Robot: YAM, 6 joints.
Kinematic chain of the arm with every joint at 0, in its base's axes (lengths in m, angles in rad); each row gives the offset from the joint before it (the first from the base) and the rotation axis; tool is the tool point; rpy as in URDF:
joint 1: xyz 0 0 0.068 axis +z
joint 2: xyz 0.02 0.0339 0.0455 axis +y
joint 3: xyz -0.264 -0.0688 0 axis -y
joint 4: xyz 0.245 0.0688 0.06 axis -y
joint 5: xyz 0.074 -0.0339 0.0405 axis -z
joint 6: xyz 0.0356 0 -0.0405 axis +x
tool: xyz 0 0 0 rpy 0 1.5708 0
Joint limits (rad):
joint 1: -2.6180..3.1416
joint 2: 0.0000..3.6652
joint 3: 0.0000..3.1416
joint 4: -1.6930..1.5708
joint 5: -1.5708..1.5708
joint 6: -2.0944..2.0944
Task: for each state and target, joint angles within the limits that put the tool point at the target. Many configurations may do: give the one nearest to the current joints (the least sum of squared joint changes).
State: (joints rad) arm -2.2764 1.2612 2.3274 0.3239 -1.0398 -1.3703
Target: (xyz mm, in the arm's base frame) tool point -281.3 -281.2 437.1
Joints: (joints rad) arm -2.4350 1.7200 1.6881 0.1459 -1.0702 -1.3703
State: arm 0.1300 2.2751 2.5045 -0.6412 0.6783 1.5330
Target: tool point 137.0 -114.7 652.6
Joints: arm -0.5495 1.5927 2.6934 -0.7944 0.8297 1.5330
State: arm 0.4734 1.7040 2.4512 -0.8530 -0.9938 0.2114
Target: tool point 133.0 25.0 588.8
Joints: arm -0.0277 1.3029 2.2759 -1.1373 -0.9364 0.2114
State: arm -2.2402 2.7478 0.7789 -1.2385 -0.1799 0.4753
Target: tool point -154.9 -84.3 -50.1
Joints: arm -2.6180 2.6972 0.9820 -1.1861 0.1251 0.4753
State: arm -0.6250 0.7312 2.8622 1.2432 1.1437 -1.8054
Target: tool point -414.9 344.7 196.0
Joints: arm -0.7524 0.3502 3.0332 1.2323 1.1107 -1.8054
